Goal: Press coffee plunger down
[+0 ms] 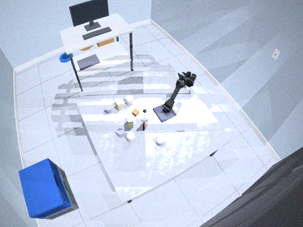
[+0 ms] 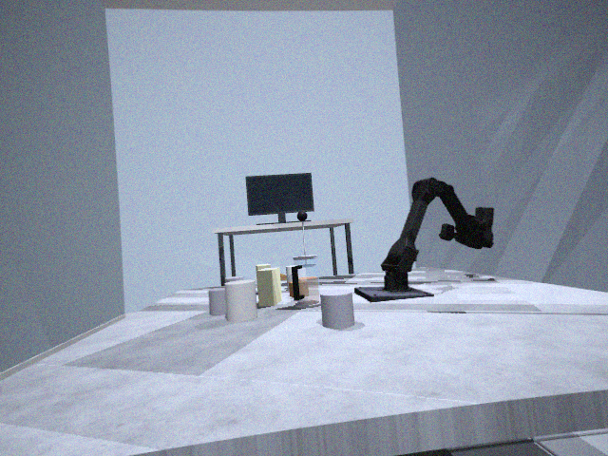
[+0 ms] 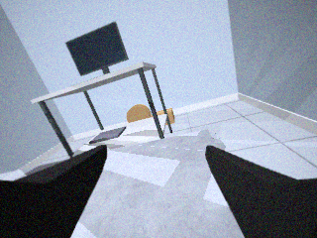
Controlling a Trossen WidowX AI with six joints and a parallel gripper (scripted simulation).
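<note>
My gripper tip is now 68 cm short of the coffee press, 32 cm to the right of it and 3 cm above it. Also, from my gripper tip: orange cube (68 cm ahead, 14 cm to the left, 13 cm below).
</note>
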